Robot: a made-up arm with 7 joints.
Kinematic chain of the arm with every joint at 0, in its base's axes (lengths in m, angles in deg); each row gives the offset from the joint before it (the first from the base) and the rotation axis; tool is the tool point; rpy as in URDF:
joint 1: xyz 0 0 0.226 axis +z
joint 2: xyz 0 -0.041 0.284 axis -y
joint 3: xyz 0 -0.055 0.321 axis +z
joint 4: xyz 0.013 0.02 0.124 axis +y
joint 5: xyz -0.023 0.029 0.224 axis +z
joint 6: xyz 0 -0.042 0.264 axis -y
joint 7: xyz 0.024 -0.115 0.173 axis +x
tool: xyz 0 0 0 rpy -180 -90 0
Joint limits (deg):
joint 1: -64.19..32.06
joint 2: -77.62..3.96
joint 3: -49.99..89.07
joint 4: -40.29..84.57
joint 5: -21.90..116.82
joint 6: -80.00..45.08
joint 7: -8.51..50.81
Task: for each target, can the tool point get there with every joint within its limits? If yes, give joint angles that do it. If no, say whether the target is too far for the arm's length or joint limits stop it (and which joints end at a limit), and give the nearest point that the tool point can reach.
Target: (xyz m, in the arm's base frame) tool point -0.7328 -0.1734 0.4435
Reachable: no: joint limits stop it (at a limit: joint 1, joint 2, joint 3, joint 4, joint 6) | nearest point -0.3300 -0.5700 0.3082 | short by 0.581 m
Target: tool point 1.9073 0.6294 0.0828
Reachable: no: too far | nearest point 1.0431 0.3442 0.3805 | short by 0.957 m
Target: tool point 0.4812 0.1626 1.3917
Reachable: yes | joints -15.57 -12.13 73.86 46.93 1.97 30.54 34.17
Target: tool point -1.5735 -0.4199 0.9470
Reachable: no: too far | nearest point -0.6209 -0.1657 1.2938 | short by 1.045 m
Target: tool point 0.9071 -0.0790 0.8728
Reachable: yes | joints -18.42 -50.77 15.68 24.26 96.43 -54.80 8.24
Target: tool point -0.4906 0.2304 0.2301
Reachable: no: joint limits stop it (at a limit: joint 1, joint 2, joint 3, joint 4, joint 6) | nearest point -0.3455 0.2910 0.7953 | short by 0.587 m
